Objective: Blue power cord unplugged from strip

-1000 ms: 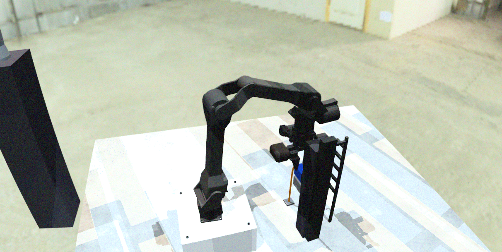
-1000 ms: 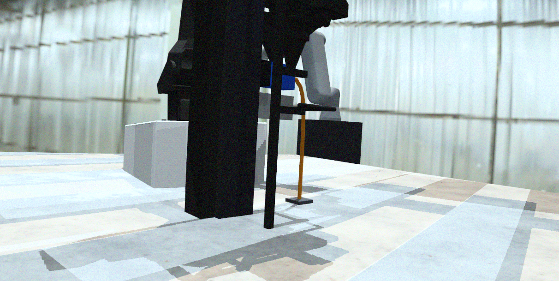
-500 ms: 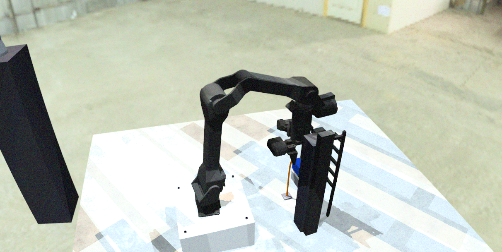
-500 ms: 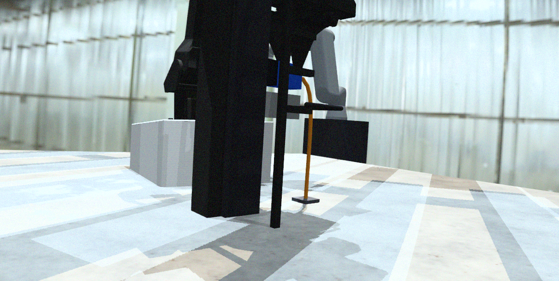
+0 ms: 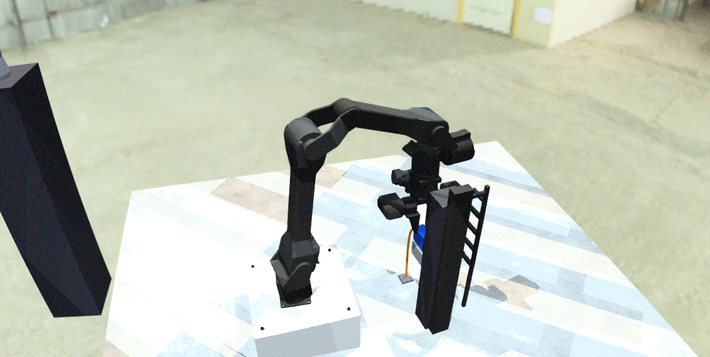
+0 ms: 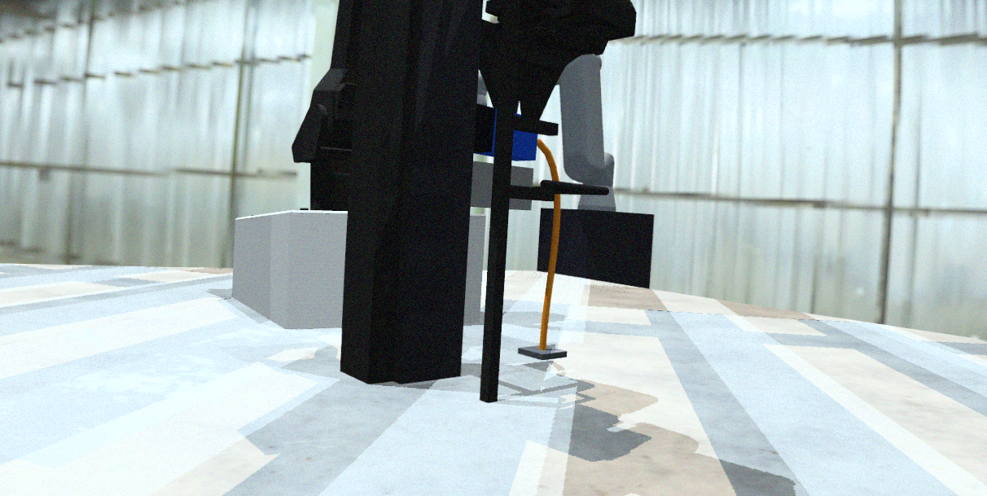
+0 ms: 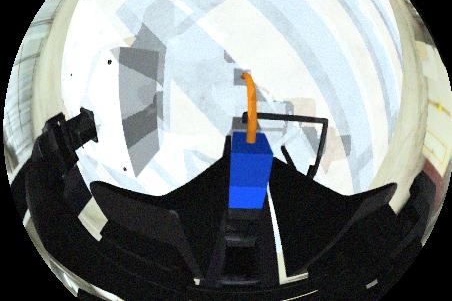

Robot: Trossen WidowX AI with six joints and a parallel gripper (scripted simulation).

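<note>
My gripper tip is now 30 mm to the left of the blue plug and 10 mm short of it. Also, from my gripper tip: tall black upright block: 130 mm to the right, 20 mm ahead; small grey pad: 190 mm below, 40 mm to the left, 10 mm behind; thin black ladder-like rail: 100 mm ahead, 70 mm to the right, 20 mm below.
</note>
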